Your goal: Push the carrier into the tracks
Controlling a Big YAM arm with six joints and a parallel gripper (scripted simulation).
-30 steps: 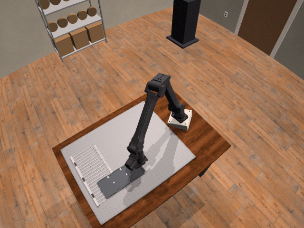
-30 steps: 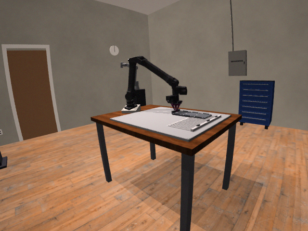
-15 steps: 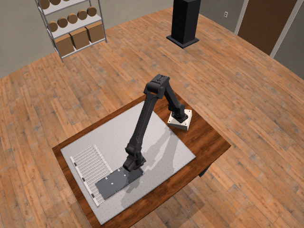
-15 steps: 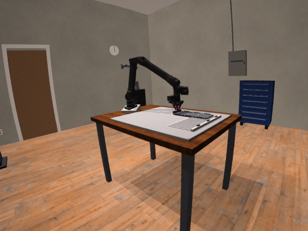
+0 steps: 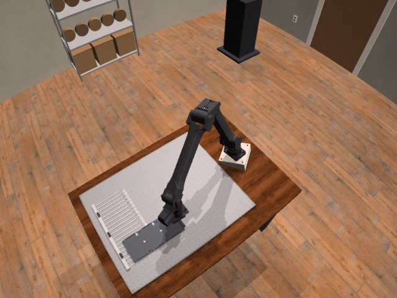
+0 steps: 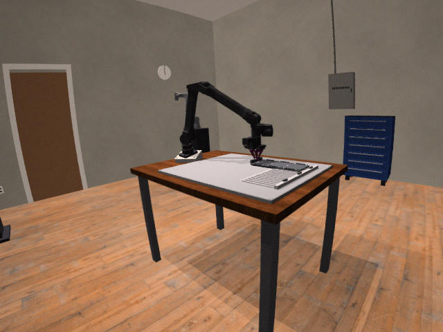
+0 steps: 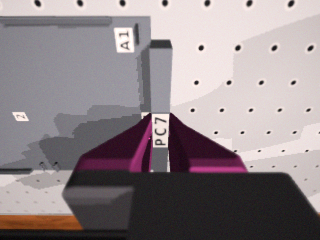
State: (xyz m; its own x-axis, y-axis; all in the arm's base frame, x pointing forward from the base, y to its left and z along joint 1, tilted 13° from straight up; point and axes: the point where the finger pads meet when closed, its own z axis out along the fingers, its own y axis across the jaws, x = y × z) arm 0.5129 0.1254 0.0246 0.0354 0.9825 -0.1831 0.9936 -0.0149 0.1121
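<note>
The carrier PC7 lies 16 cm ahead of my hand, 1 cm to the right of it and 1 cm below it.
</note>
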